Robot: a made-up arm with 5 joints.
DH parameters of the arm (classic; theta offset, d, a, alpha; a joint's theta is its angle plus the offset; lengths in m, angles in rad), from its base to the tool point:
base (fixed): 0 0 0.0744 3.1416
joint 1: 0 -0.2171 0.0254 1.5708
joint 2: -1.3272 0 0.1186 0
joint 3: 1.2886 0 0.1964 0
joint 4: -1.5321 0.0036 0 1.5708
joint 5: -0.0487 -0.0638 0 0
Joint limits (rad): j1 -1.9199..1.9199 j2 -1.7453..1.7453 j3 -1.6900..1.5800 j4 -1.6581..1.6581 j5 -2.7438..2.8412
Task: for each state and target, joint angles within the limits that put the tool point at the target. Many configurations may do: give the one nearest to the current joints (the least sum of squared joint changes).
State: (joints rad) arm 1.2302 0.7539 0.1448 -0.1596 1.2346
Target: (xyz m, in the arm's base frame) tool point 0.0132 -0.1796 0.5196
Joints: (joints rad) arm 1.9182 -0.3729 -0.3107 -0.3579 1.2346
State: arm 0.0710 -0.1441 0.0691 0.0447 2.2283
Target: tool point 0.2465 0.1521 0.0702
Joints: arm -0.7081 0.5491 0.5374 0.1374 2.2283
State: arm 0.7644 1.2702 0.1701 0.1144 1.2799
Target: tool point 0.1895 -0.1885 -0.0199
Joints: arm 1.0389 1.2336 0.0448 0.0789 1.2799
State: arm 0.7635 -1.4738 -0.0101 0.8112 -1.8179
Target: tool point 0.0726 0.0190 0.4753
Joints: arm 1.2867 -1.5621 0.1115 0.9097 -1.8179
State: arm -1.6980 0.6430 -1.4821 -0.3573 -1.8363
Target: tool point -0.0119 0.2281 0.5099
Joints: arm -1.9177 0.7075 -1.6277 -0.5076 -1.8363
